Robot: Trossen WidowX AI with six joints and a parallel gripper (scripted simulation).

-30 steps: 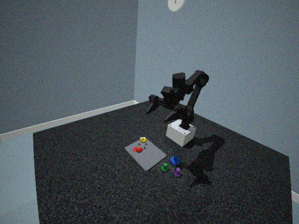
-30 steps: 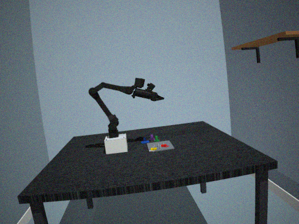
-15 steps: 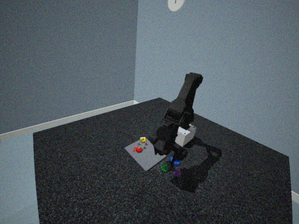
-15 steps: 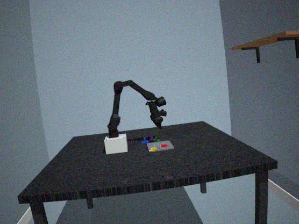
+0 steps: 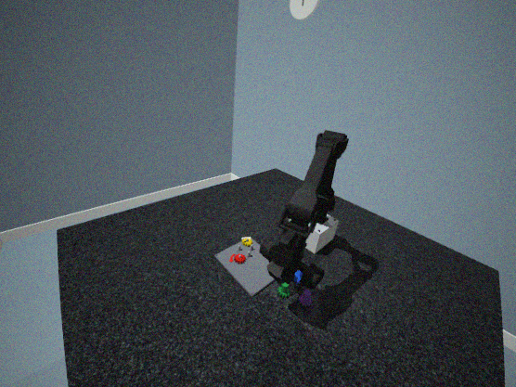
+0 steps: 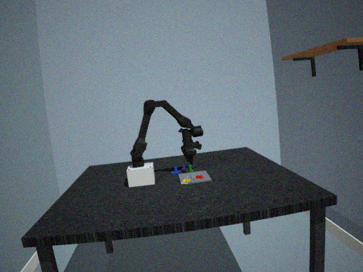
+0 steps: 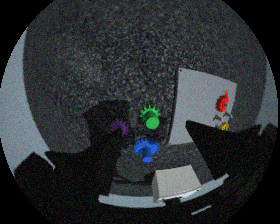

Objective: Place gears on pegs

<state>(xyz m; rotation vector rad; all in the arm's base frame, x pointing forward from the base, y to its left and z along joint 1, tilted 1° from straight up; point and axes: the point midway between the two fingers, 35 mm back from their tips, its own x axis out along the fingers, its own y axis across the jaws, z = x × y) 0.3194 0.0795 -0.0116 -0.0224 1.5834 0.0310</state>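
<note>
Right now my gripper tip is 4 cm above the green gear. Round my gripper tip: blue gear 9 cm behind, 1 cm to the left, 4 cm below; red gear 1 cm ahead, 19 cm to the right, 4 cm below; purple gear 3 cm behind, 7 cm to the left, 4 cm below.
</note>
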